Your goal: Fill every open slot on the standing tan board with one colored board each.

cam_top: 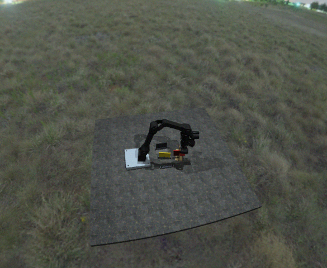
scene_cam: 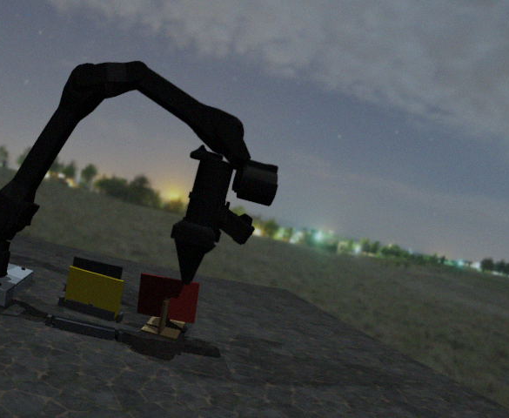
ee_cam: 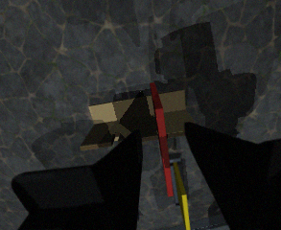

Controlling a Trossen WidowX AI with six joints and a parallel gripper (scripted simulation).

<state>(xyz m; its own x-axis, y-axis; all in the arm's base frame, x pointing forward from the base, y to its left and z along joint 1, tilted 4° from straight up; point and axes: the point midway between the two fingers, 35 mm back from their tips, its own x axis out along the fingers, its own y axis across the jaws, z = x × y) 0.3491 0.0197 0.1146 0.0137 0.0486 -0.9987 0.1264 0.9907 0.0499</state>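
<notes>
The red board is 30 mm behind my gripper tip and 40 mm below it. Also, from my gripper tip: dark board: 180 mm behind, 110 mm to the left, 60 mm below; then tan board: 20 mm behind, 30 mm to the left, 70 mm below; then yellow board: 150 mm behind, 60 mm below.
</notes>
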